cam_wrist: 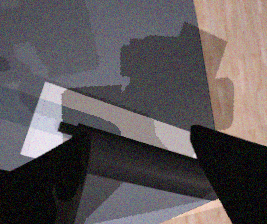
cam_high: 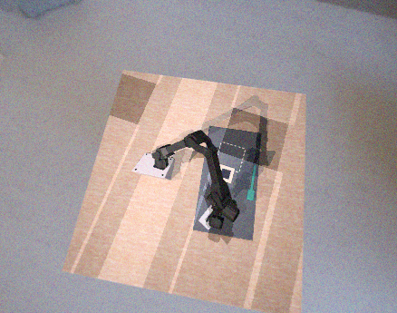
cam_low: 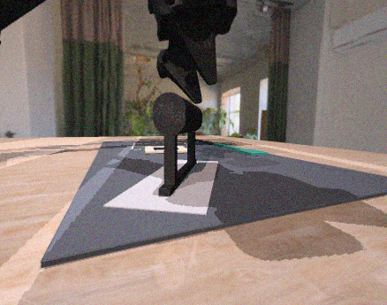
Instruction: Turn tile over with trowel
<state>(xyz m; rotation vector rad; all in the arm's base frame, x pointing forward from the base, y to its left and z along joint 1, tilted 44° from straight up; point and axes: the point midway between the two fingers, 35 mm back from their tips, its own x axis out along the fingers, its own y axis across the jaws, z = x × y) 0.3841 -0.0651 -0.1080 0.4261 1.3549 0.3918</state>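
Right now my gripper tip is 19 cm to the right of the grey mat and 12 cm above it. The rest, counted from my gripper tip: teal trowel: 14 cm ahead, 19 cm to the left, 10 cm below; square tile: 3 cm behind, 21 cm to the left, 10 cm below.
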